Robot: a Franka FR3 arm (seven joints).
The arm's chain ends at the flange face. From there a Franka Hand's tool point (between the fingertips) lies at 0.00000 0.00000 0.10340 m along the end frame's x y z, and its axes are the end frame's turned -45 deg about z.
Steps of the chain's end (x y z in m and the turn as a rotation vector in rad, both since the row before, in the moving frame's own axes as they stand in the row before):
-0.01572 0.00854 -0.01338 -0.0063 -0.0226 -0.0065
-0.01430 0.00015 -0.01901 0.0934 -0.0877 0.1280
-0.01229 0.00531 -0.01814 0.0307 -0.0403 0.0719
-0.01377 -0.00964 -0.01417 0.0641 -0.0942 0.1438
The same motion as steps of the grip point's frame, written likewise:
-0.01927 -0.00626 -0.01341 0.0115 -0.0204 -0.0065
-0.00896 -0.02315 -0.01986 0.1281 0.0040 0.1280
-0.01296 -0.01015 -0.01827 0.0502 -0.0068 0.0719
-0.00428 -0.02822 -0.01484 0.1119 -0.0213 0.1438

